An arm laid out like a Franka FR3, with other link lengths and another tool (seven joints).
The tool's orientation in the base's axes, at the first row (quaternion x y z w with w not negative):
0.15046, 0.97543, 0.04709, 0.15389
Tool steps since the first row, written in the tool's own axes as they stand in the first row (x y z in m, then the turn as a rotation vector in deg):
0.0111, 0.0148, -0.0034, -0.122, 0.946, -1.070
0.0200, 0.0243, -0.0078, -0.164, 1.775, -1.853
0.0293, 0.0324, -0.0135, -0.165, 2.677, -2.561
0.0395, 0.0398, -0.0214, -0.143, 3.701, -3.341
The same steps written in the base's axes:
-0.0070, 0.0173, 0.0021, 0.038, 0.813, 1.180
-0.0138, 0.0289, 0.0050, 0.062, 1.552, 2.049
-0.0218, 0.0392, 0.0089, 0.092, 2.376, 2.845
-0.0315, 0.0490, 0.0145, 0.112, 3.321, 3.720

